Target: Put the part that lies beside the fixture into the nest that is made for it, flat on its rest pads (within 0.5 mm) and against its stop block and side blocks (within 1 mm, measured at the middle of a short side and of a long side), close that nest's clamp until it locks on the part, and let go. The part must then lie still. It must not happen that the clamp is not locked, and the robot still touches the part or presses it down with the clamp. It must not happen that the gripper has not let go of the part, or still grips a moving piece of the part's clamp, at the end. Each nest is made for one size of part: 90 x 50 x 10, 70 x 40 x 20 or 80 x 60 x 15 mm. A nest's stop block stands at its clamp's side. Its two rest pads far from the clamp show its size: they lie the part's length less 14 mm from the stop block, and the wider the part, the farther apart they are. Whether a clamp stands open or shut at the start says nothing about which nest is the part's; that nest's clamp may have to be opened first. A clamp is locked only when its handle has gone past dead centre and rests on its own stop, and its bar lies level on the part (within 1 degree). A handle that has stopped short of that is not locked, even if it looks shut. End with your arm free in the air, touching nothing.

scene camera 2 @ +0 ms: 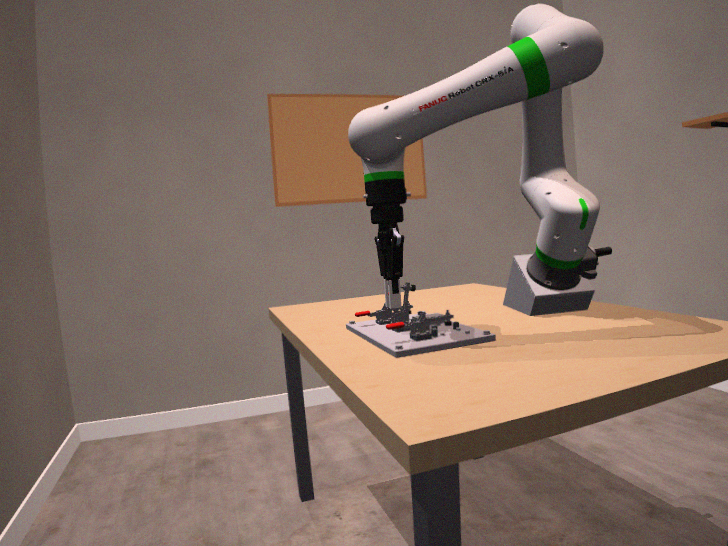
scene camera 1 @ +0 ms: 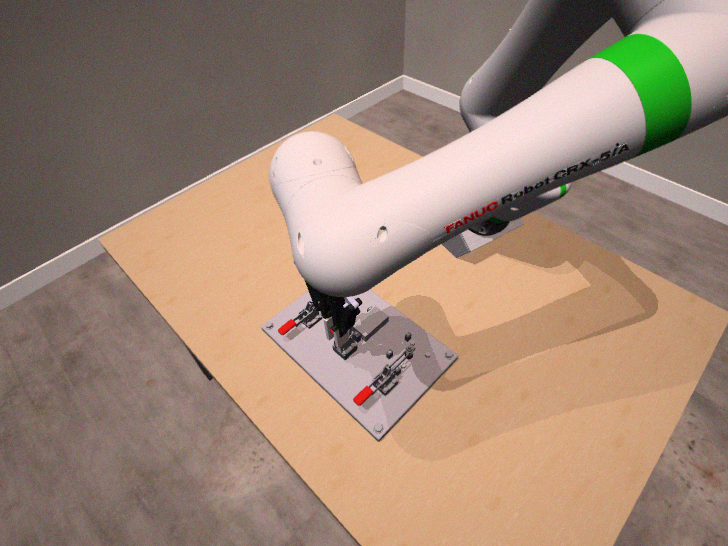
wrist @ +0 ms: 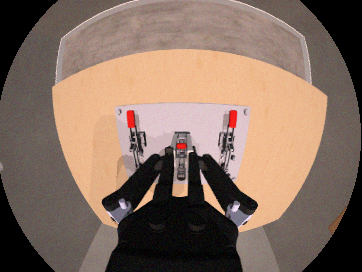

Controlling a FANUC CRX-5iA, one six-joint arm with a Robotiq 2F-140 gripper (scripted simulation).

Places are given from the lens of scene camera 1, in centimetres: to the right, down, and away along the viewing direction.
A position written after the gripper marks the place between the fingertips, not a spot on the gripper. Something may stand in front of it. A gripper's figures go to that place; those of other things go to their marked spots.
gripper [scene camera 1: 337, 339]: -5, 13, 83
grey fixture plate [scene camera 1: 343, 380]: -4, 21, 83
